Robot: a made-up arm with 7 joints. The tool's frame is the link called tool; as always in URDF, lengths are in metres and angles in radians.
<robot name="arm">
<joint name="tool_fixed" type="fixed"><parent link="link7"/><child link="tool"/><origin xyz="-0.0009 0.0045 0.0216" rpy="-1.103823 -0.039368 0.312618"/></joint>
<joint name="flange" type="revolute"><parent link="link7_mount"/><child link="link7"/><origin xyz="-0.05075 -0.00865 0.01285" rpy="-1.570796 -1.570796 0"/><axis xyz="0 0 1"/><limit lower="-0.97" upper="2.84"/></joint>
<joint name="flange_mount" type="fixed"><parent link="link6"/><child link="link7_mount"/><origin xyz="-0.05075 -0.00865 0.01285" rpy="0 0 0"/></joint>
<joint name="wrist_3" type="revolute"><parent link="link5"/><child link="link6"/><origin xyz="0.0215 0.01 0.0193" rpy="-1.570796 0 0"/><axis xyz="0 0 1"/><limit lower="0.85" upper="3.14"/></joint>
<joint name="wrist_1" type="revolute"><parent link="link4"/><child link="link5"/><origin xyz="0.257 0.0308 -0.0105" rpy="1.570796 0 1.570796"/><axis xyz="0 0 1"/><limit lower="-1.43" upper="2.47"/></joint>
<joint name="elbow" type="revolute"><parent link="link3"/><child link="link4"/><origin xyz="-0.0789 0.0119 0.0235" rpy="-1.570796 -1.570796 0"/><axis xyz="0 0 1"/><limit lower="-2.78" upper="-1.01"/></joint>
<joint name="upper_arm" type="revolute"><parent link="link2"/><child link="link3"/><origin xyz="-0.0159 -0.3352 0.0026" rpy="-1.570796 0 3.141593"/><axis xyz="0 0 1"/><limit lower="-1.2" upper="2.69"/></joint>
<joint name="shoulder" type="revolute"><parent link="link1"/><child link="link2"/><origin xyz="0.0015 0.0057 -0.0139" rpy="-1.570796 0 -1.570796"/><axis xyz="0 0 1"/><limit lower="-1.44" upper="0.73"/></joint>
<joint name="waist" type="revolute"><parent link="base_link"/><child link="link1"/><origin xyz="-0.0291 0.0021 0.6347" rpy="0 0 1.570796"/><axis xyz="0 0 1"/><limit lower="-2.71" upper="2.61"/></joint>
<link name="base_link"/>
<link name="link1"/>
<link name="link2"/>
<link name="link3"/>
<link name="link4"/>
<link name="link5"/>
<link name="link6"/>
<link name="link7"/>
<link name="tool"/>
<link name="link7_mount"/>
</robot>
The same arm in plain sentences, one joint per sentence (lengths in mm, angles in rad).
The arm has seven revolute joints in a row. What follows holds with every joint at zero, and every direction is one of the base frame's. Joint 1 lies 29.1 mm along -x and 2.1 mm along +y and 634.7 mm along +z from the base frame's origin and rotates about +z, from -2.7100 to 2.6100 rad. Joint 2 lies 5.7 mm along -x and 1.5 mm along +y and 13.9 mm along -z from joint 1 and rotates about +y, from -1.4400 to 0.7300 rad. Joint 3 lies 15.9 mm along -x and 2.6 mm along +y and 335.2 mm along +z from joint 2 and rotates about +z, from -1.2000 to 2.6900 rad. Joint 4 lies 78.9 mm along +x and 11.9 mm along -y and 23.5 mm along +z from joint 3 and rotates about -y, from -2.7800 to -1.0100 rad. Joint 5 lies 30.8 mm along -x and 10.5 mm along +y and 257.0 mm along +z from joint 4 and rotates about +z, from -1.4300 to 2.4700 rad. Joint 6 lies 21.5 mm along -x and 10.0 mm along -y and 19.3 mm along +z from joint 5 and rotates about -y, from 0.8500 to 3.1400 rad. Joint 7 lies 101.5 mm along +x and 25.7 mm along -y and 17.3 mm along +z from joint 6 and rotates about -z, from -0.9700 to 2.8400 rad. The tool frame, which is the frame that the pose is given for, lies 4.5 mm along -x and 0.9 mm along +y and 21.6 mm along -z from joint 7; its axes are the base frame's turned by roll 2.0378, pitch 0.0394 and yaw -1.8834 rad (as in URDF: about the fixed x, then y, then z).
